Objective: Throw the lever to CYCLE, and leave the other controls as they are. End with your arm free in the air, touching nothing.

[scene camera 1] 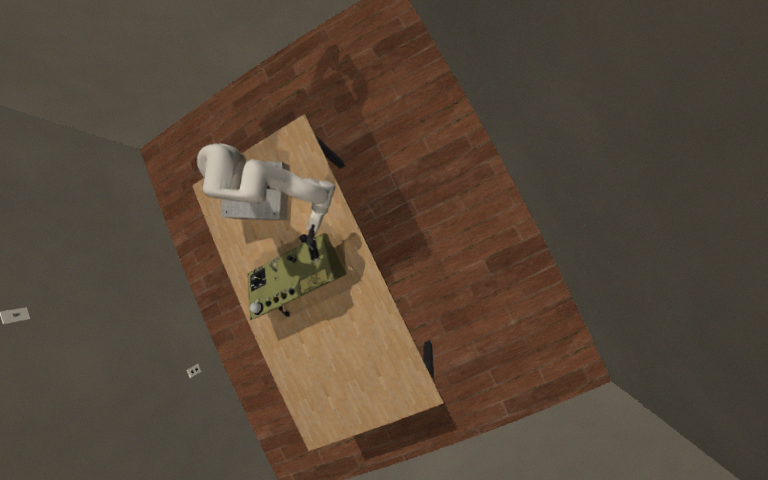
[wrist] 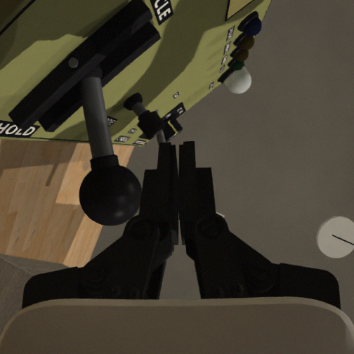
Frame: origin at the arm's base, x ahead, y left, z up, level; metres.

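Seen in the pictures: gripper, fingertip midpoint: (scene camera 1: 309, 242).
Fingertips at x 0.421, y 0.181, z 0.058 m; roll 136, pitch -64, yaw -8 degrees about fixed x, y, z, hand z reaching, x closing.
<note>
A point is followed by its place in that frame.
The lever's black ball knob (wrist: 110, 194) (scene camera 1: 304, 238) {x 0.387, y 0.160, z 0.039 m} sits on a grey rod (wrist: 97, 116) that rises from a black slotted block (wrist: 75, 67). The knob stands on the HOLD side, by the panel's edge in the wrist view. The HOLD label (wrist: 18, 129) is at the block's lower left end, and the partly cut-off CYCLE label (wrist: 162, 10) is at its upper right end. The green panel (wrist: 195, 37) (scene camera 1: 294, 277) {x 0.527, y 0.010, z 0.019 m} carries them. My gripper (wrist: 178, 162) (scene camera 1: 312, 242) {x 0.421, y 0.181, z 0.058 m} is shut and empty, beside the knob and to its right in the wrist view, with a gap between them.
Close beyond my fingertips in the wrist view are a black toggle (wrist: 150, 124) and a rotary knob (wrist: 172, 129). Coloured buttons (wrist: 245, 41) and a white dome (wrist: 237, 81) line the panel's far side. The panel stands on a wooden table (scene camera 1: 362, 350) {x 1.032, y 0.093, z -0.122 m}.
</note>
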